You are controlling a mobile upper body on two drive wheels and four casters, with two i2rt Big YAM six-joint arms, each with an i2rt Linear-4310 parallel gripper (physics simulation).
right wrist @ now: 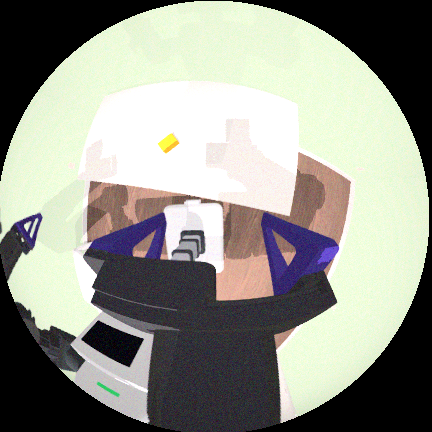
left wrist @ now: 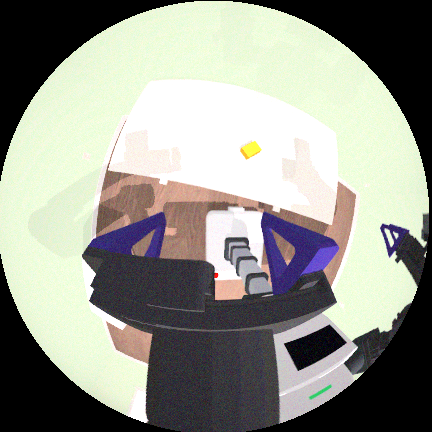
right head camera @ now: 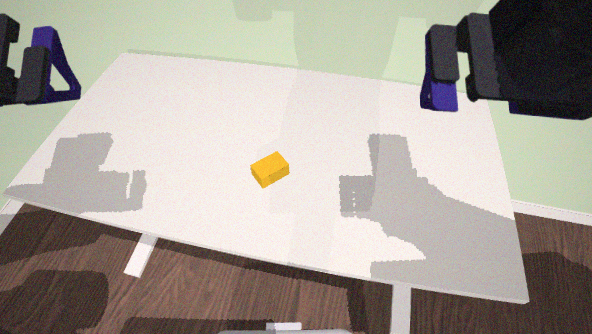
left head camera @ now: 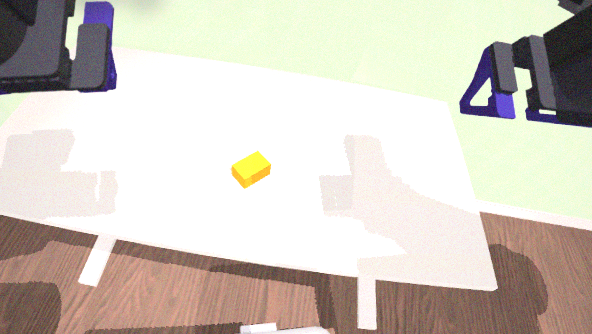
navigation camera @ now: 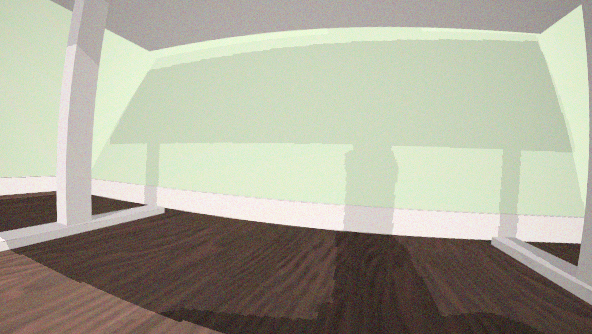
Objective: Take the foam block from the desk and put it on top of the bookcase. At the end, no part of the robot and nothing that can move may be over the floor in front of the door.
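Frame: origin at the left arm's base, x ahead, y left, z up, level; metres.
Where they show: left gripper, fingertip midpoint: point(right wrist: 37, 215) point(left wrist: 212, 216) point(right head camera: 40, 96) point(left head camera: 62, 84); right gripper, fingertip midpoint: point(right wrist: 213, 217) point(left wrist: 384, 224) point(right head camera: 467, 104) point(left head camera: 495, 111).
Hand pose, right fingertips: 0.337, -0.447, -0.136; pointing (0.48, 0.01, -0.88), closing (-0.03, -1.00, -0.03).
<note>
Each offset is from my right fingertips to the top centre of the thing, as dx, dy, dz. "pt": to the spot under its first point. Level surfaces: height alone.
The yellow foam block {+0.325, +0.241, -0.509} point(left head camera: 251, 169) point(right head camera: 270, 169) point(left wrist: 250, 149) point(right wrist: 168, 143) lies flat near the middle of the white desk {dz -0.554} point(left head camera: 200, 110) point(right head camera: 190, 110) point(left wrist: 210, 110) point(right wrist: 150, 110). My left gripper point(left wrist: 212, 216) is open and empty, high up and to the left of the block in the left head camera. My right gripper point(right wrist: 213, 217) is open and empty, high up and to the right of the block in the right head camera. Neither gripper touches the block or the desk. I cannot make out the bookcase or the door in these views.
The navigation camera shows the desk's underside point(navigation camera: 300, 12), with a white leg {pt +0.590, +0.852, -0.999} point(navigation camera: 77, 135) at the left and a foot bar point(navigation camera: 545, 270) at the right. A pale green wall point(navigation camera: 250, 100) stands behind the desk. My white base point(left wrist: 220, 240) point(right wrist: 212, 235) is at the desk's front edge.
</note>
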